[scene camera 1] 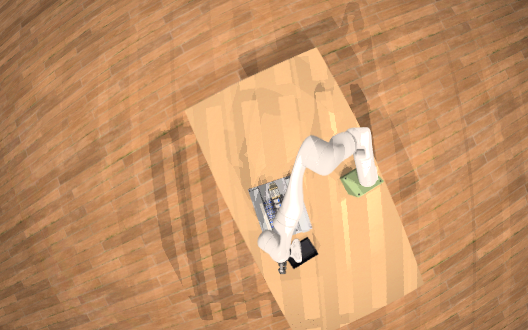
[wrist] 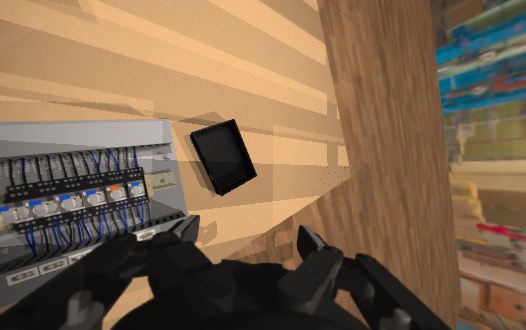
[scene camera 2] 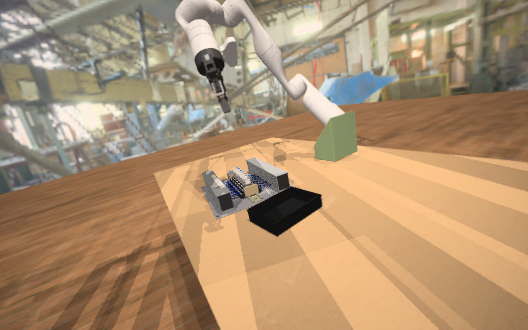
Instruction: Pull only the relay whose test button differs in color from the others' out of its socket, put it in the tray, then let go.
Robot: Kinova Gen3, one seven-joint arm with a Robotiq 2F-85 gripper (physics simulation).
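Places are measured from the arm's base along level axes (x ahead, y left, z up), in centimetres.
Where they show: gripper, fingertip midpoint: [wrist: 249, 231] [scene camera 2: 224, 104]; arm's base at its link origin: [scene camera 1: 367, 179] [scene camera 2: 338, 124].
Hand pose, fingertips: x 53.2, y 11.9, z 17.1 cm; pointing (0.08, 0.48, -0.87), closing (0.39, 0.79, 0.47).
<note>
Each offset is from my fingertips to the top centre of the thing.
The relay with the orange test button @(dx -5.2, dy -10.9, dz -23.2 cm) [wrist: 117, 193] sits in its socket in the wrist view, second from the row's end nearest the tray. The other visible relays @(dx -5.6, dy -13.7, dz -23.2 cm) [wrist: 95, 198] have blue buttons and sit in the same row. The black tray @(dx -5.6, dy +11.0, dz -26.7 cm) [scene camera 1: 306, 251] [scene camera 2: 301, 214] [wrist: 220, 155] stands beside that end of the panel and looks empty. My gripper [scene camera 1: 282, 270] [scene camera 2: 225, 107] [wrist: 249, 231] is open, with nothing between its fingers. It hangs high above the table, and in the wrist view its fingers are below the tray. In scene camera 1 the arm hides part of the relay row.
The grey panel [scene camera 1: 257, 204] [scene camera 2: 218, 212] [wrist: 75, 135] has raised grey ducts along both sides of the relays and dark and blue wires between. A tan end block @(dx -4.7, dy -6.3, dz -26.1 cm) [scene camera 2: 251, 189] closes the row. The arm's green base [scene camera 1: 356, 186] [scene camera 2: 343, 137] stands at the table's far edge.
</note>
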